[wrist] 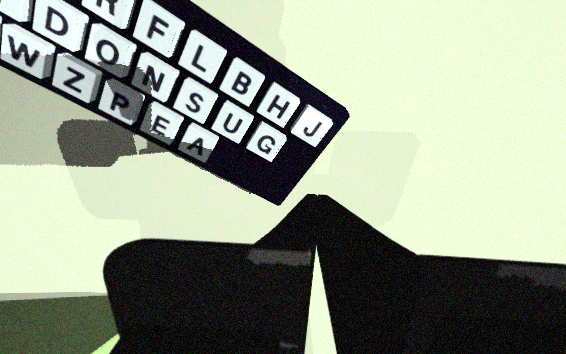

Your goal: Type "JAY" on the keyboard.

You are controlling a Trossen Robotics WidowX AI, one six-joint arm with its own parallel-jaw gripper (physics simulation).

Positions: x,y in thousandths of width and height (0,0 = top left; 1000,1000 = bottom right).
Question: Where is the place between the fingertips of my gripper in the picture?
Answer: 557,578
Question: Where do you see an H key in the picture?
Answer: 492,295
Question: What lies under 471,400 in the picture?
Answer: A G key.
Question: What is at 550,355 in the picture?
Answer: A J key.
